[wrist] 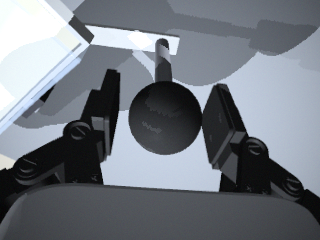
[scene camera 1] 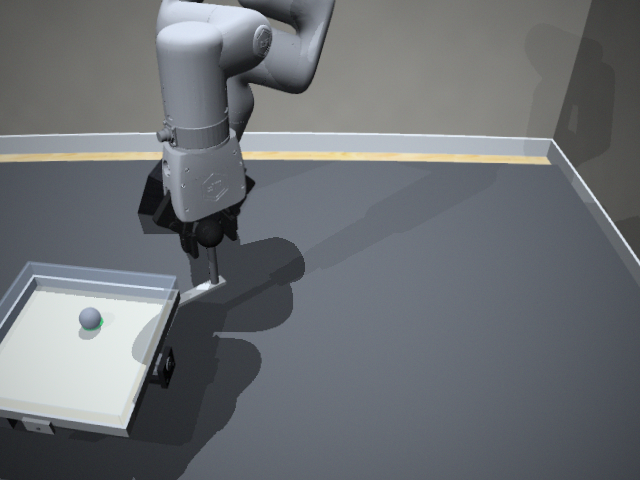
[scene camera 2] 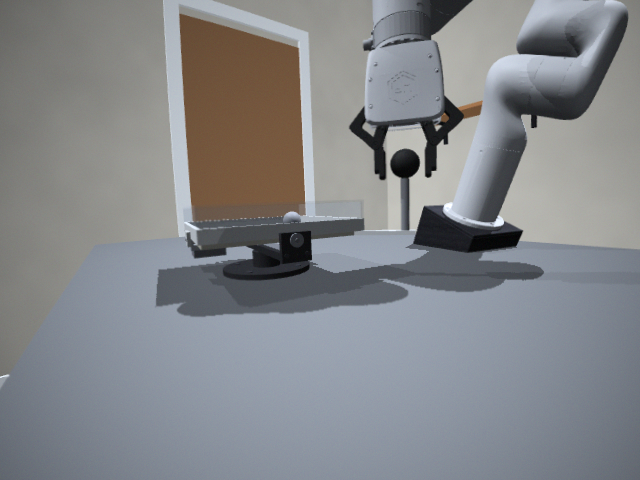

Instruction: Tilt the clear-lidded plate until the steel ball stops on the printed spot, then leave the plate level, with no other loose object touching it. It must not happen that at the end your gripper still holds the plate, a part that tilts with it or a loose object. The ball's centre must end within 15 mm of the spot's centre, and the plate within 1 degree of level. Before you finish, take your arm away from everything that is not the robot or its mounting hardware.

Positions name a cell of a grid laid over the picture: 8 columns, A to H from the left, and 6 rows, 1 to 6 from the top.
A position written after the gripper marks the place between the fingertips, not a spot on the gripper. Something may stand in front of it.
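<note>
The gripper (scene camera 2: F3) is visible. The wrist view shows the gripper (wrist: E3) too, and scene camera 1 likewise shows the gripper (scene camera 1: C4).
</note>
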